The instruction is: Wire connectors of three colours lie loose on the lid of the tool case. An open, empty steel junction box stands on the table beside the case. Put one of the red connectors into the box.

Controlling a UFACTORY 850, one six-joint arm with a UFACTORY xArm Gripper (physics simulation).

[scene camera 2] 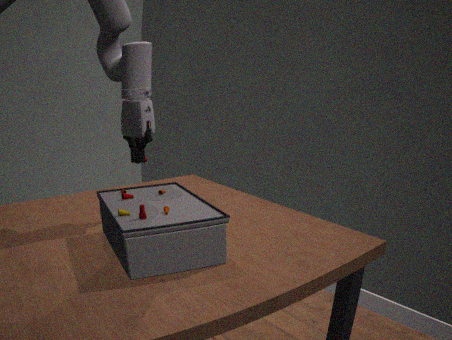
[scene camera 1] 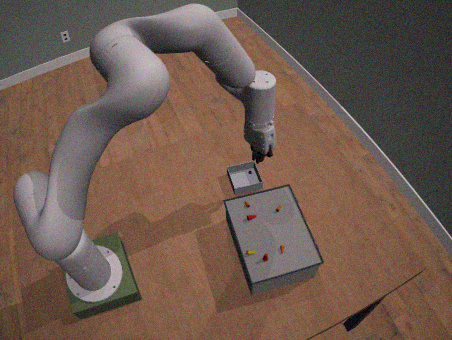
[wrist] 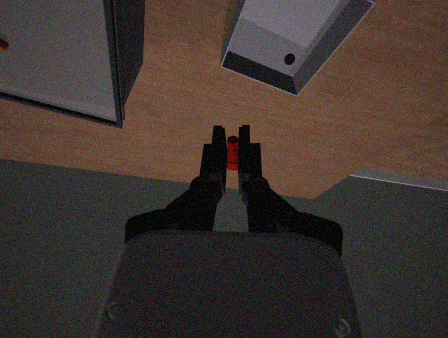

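My gripper (scene camera 1: 258,160) (scene camera 2: 138,162) (wrist: 232,138) is shut on a red connector (scene camera 2: 145,160) (wrist: 233,152), high above the table. The open steel junction box (scene camera 1: 248,190) (wrist: 252,70) stands beside the tool case (scene camera 1: 287,282) (scene camera 2: 175,250); in scene camera 1 the fingertips show by its far right corner, and in the wrist view it lies ahead and to the right. The case hides the box in scene camera 2. Two other red connectors, one (scene camera 1: 251,217) (scene camera 2: 127,196) lying and one (scene camera 1: 266,257) (scene camera 2: 142,212) upright, are on the lid.
On the lid are also a yellow connector (scene camera 1: 251,252) (scene camera 2: 123,213) and three orange ones, one (scene camera 1: 282,249) (scene camera 2: 167,210) near the front, one (scene camera 1: 279,208) (scene camera 2: 162,192) at the far right and one (scene camera 1: 247,204) at the far left. The green base block (scene camera 1: 131,280) carries the arm.
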